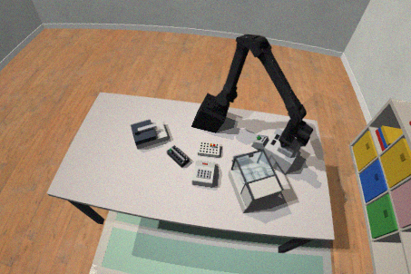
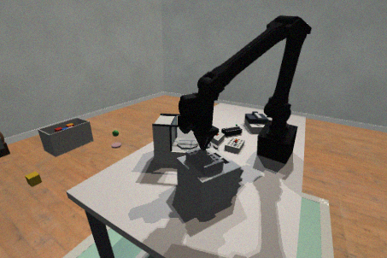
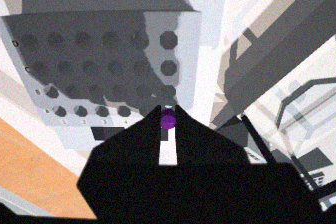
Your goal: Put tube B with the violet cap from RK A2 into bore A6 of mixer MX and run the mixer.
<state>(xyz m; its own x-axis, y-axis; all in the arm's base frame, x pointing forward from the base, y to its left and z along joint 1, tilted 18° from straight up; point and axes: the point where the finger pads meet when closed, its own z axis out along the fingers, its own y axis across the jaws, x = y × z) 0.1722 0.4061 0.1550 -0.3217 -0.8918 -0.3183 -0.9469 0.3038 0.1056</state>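
Now: hand 2 cm above the tube B. From my hand the other things lie so: mixer block 3 cm behind, 4 cm to the left, 3 cm below; green start key 9 cm behind, 13 cm to the right, 11 cm below; print key 7 cm ahead, 22 cm to the right, 11 cm below.
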